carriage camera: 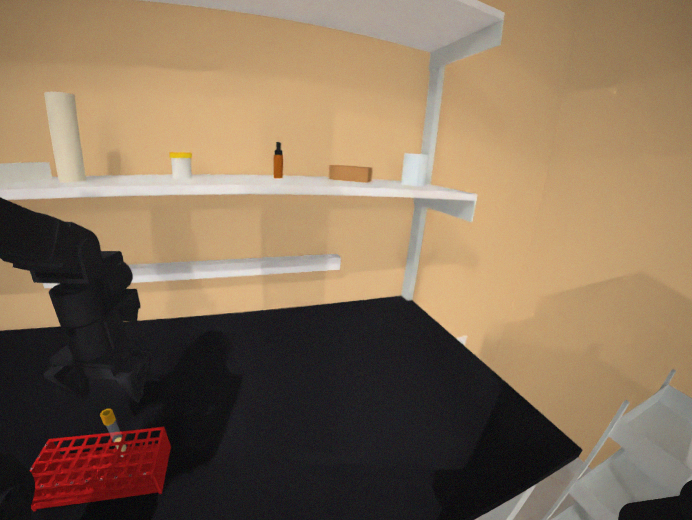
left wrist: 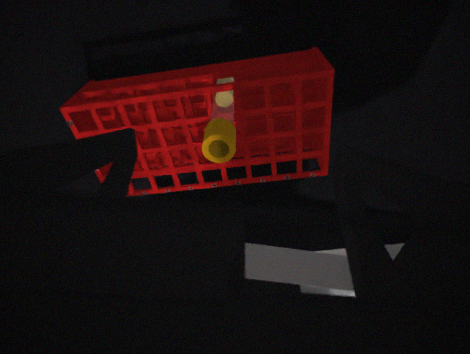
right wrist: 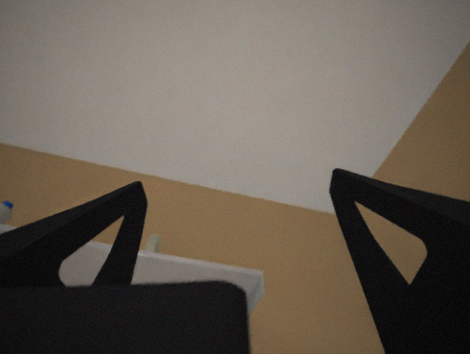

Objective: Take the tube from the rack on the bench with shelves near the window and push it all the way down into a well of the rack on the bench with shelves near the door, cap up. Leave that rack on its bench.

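Frame: origin at the left arm's base, x back, y right, z up, level; centimetres.
Where they show: left gripper, between the fingertips: [carriage camera: 112, 397] [left wrist: 236, 148]; right gripper, between the fingertips: [right wrist: 237, 185].
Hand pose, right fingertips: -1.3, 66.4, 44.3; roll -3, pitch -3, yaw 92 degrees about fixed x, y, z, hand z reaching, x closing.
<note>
Things, the pixels of their top centre, and the offset from my right fingertips, as dx, dy, dz. "spot": a spot on its surface instead. Level surfaces: height alone.
- clear tube with a yellow cap, centre of its top: [left wrist: 218, 149] [carriage camera: 106, 412] -19.7, -70.4, -42.3
- red rack, a spot on its surface: [left wrist: 300, 62] spot: -22.7, -65.2, -51.3
- black bench top, height of its surface: dz -54.3
- wall shelf, height of its surface: dz -8.7
- tall cylinder, a spot on its surface: [carriage camera: 66, 136] spot: -44.7, -91.2, +0.7
- yellow-lidded jar, a spot on its surface: [carriage camera: 181, 166] spot: -56.0, -71.9, -5.7
- brown bottle, a spot on its surface: [carriage camera: 278, 164] spot: -66.7, -51.2, -5.0
- brown box, a spot on its surface: [carriage camera: 350, 173] spot: -71.7, -32.4, -6.5
- pale cup, a spot on its surface: [carriage camera: 413, 169] spot: -75.4, -14.2, -4.0
A clear tube with a yellow cap [carriage camera: 107, 416] [left wrist: 219, 142] stands cap up in a well of the red rack [carriage camera: 162, 465] [left wrist: 300, 62], its cap well above the rack's top. The rack is on the black bench top [carriage camera: 313, 391], at the lower left of the carriage view. My left gripper [carriage camera: 110, 395] [left wrist: 236, 148] is open and points down. In the carriage view its fingertips are just above the cap; in the left wrist view the dark fingers lie to both sides of it, apart from it. My right gripper [right wrist: 237, 185] is open, empty and raised. The other rack does not show.
A wall shelf [carriage camera: 251, 185] holds a tall cylinder [carriage camera: 66, 136], a yellow-lidded jar [carriage camera: 181, 166], a brown bottle [carriage camera: 278, 164], a brown box [carriage camera: 350, 173] and a pale cup [carriage camera: 413, 169]. A white rail [carriage camera: 240, 267] runs below. A white shelved frame [carriage camera: 601, 436] stands right of the bench.
</note>
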